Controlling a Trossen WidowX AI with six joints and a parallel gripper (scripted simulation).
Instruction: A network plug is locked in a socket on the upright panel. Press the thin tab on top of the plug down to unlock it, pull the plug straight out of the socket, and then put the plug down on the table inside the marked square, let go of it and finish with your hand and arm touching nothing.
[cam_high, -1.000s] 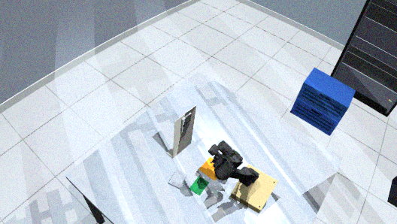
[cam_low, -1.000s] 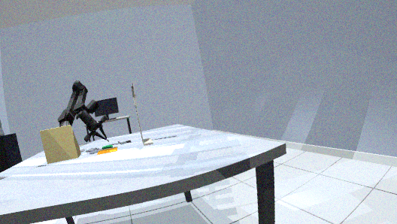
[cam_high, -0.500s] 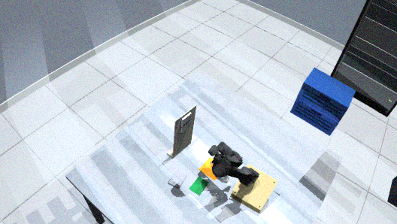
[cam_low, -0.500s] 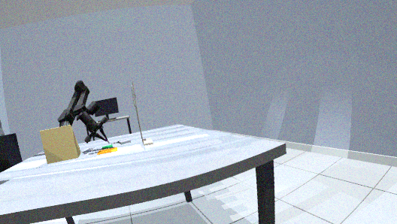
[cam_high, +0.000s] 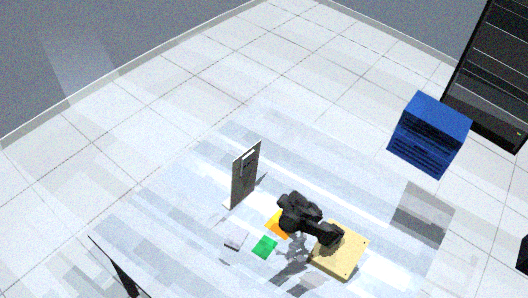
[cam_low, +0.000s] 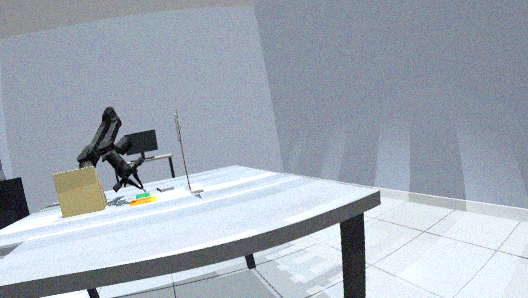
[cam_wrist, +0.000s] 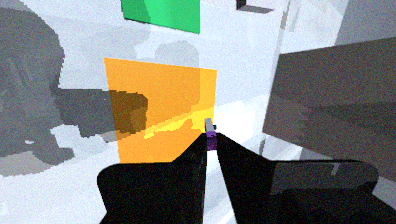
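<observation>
My gripper tip is 50 mm above the orange square and 10 mm past it. From my gripper tip the other things lie so: grey plate: 200 mm to the left, 100 mm ahead, 40 mm below; then upright panel: 220 mm ahead, 110 mm above, 20 mm to the left; then purple network plug: right at my gripper tip.
</observation>
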